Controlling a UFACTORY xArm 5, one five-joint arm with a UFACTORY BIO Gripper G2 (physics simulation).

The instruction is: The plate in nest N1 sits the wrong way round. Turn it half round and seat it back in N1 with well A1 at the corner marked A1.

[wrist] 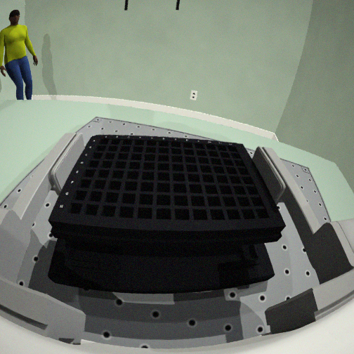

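Note:
The black plate point(167, 222) lies between the gripper's two fingers, with its grid of square wells facing up. White letters run down its left edge, with H at the near left, so the A row is at the far side. My gripper point(169, 171) is shut on the plate, one pad at its left side and one at its right. The black nest point(165, 272) shows under the plate's near side. Both are very dark, so I cannot tell whether the plate is fully seated. The nest's A1 corner mark cannot be made out.
A grey board with many holes point(192, 323) lies under the nest and reaches past it on all sides. A pale green surface surrounds the board. A person in a yellow top point(17, 42) stands at the far left, before a green wall with a socket point(193, 95).

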